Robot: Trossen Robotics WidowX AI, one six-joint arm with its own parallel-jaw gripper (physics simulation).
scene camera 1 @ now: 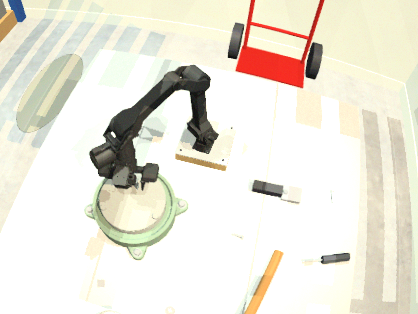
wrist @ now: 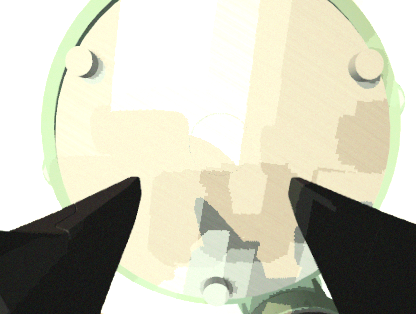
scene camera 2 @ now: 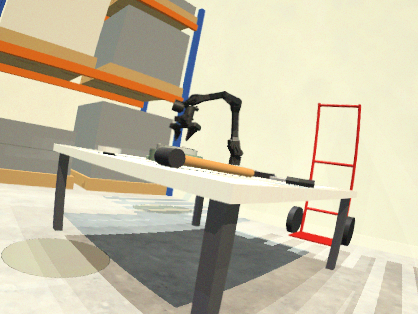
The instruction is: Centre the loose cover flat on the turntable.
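Pixels of known places: gripper, between the fingertips: (scene camera 1: 131, 188) (wrist: 215, 186) (scene camera 2: 180, 140); arm's base, origin of its link: (scene camera 1: 203, 144) (scene camera 2: 234, 165).
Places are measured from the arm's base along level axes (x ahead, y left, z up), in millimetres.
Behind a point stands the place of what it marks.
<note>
A beige round cover (scene camera 1: 132, 212) {x 358, y -112, z 47 mm} (wrist: 150, 140) {x 306, y -91, z 48 mm} with three round pegs lies within the rim of a round green base (scene camera 1: 135, 239) {x 430, y -75, z 9 mm} (wrist: 49, 115) {x 300, y 2, z 20 mm} (scene camera 2: 152, 153) {x 461, y -137, z -4 mm}, which I take as the turntable. In the wrist view, a dark gap shows along the cover's left and upper left edge, and the right edge sits close against the rim. My gripper (scene camera 1: 139, 186) {x 298, y -137, z 88 mm} (scene camera 2: 183, 138) {x 298, y -137, z 88 mm} (wrist: 215, 186) {x 298, y -137, z 88 mm} is open and empty, above the cover's arm-side part. One peg shows low between the fingers in the wrist view. The arm hides the rim's far side in scene camera 1.
The arm's base board (scene camera 1: 200, 161) {x 64, y 13, z -11 mm} stands behind the turntable. An orange mallet handle (scene camera 1: 265, 282) {x 415, y 364, z -2 mm} (scene camera 2: 220, 166) {x 467, y 376, z -14 mm}, a black-handled scraper (scene camera 1: 267, 188) {x 79, y 271, z -12 mm} and a screwdriver (scene camera 1: 335, 258) {x 259, y 586, z -12 mm} lie to the right. A small pale round piece (scene camera 2: 111, 149) {x 747, y 10, z -17 mm} is near the table edge. A red hand truck (scene camera 1: 270, 65) stands beyond.
</note>
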